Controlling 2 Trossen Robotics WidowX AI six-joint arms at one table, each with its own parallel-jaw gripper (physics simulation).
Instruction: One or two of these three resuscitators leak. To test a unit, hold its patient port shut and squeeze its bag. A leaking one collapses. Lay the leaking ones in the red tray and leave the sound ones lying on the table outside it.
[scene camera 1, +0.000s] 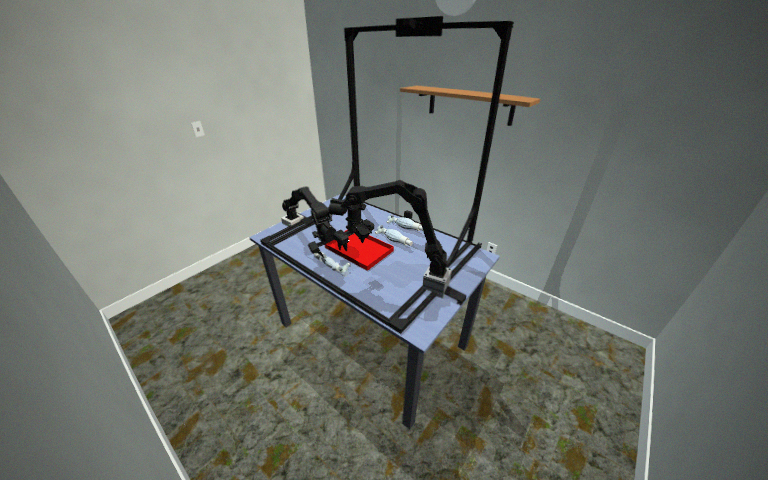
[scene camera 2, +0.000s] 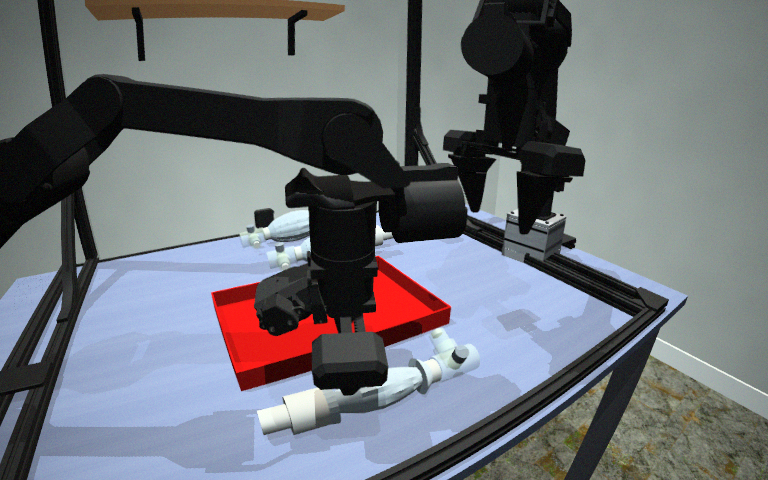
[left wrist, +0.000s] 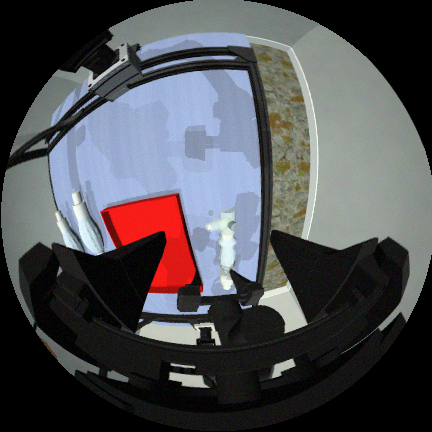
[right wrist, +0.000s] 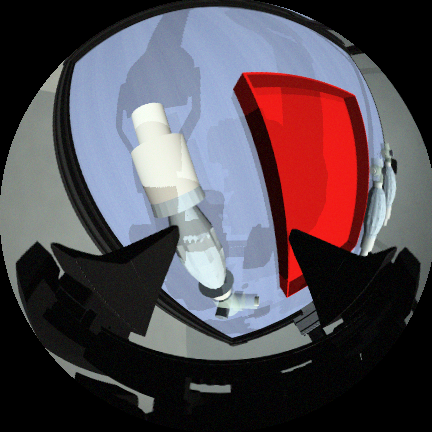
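Where they show: left gripper, fingertip midpoint: (scene camera 1: 354, 246) (scene camera 2: 497, 222) (left wrist: 218, 236); right gripper, fingertip midpoint: (scene camera 1: 331, 253) (left wrist: 213, 269) (right wrist: 236, 232); left arm's base at its link origin: (scene camera 1: 437, 272) (right wrist: 313, 328); right arm's base at its link origin: (scene camera 1: 292, 217) (left wrist: 205, 328).
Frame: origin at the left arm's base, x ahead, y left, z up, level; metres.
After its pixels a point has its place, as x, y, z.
The near resuscitator (scene camera 1: 334, 263) @[0.495, 0.095, -0.062] (scene camera 2: 385, 396) @[0.542, 0.105, -0.066] (left wrist: 228, 252) @[0.509, 0.095, -0.057] (right wrist: 202, 250) @[0.548, 0.075, -0.055] lies on the table outside the red tray (scene camera 2: 419, 325) @[0.399, 0.023, -0.080] (left wrist: 145, 215) @[0.364, -0.066, -0.094] (right wrist: 345, 200) @[0.435, -0.152, -0.094], along its near side. Its bag looks thin and sunken. Two resuscitators with full bags lie behind the tray: the farther one (scene camera 1: 406, 223) @[0.320, -0.392, -0.045] (scene camera 2: 288, 224) @[0.363, -0.404, -0.049] (right wrist: 390, 185) @[0.354, -0.401, -0.047] and the nearer one (scene camera 1: 396, 236) @[0.312, -0.237, -0.043] (left wrist: 87, 225) @[0.313, -0.233, -0.048] (right wrist: 376, 210) @[0.365, -0.248, -0.052]. In scene camera 2 the right arm partly hides both. My right gripper (right wrist: 236, 232) @[0.547, 0.044, -0.053] is open and empty, above the near unit and the tray's near edge. My left gripper (scene camera 2: 501, 220) @[0.364, 0.105, 0.088] (left wrist: 218, 236) @[0.364, 0.105, 0.088] is open and empty, high up.
The right arm reaches across above the tray. A black frame rail (scene camera 1: 351, 294) @[0.310, 0.233, -0.076] runs along the table's near edge, and gantry posts (scene camera 1: 353, 113) @[0.779, -0.598, 0.500] stand behind. The left arm's base (scene camera 1: 437, 280) @[-0.015, 0.050, -0.003] (scene camera 2: 534, 234) @[0.050, 0.021, -0.028] sits at the right. A wooden shelf (scene camera 1: 470, 95) hangs on the wall.
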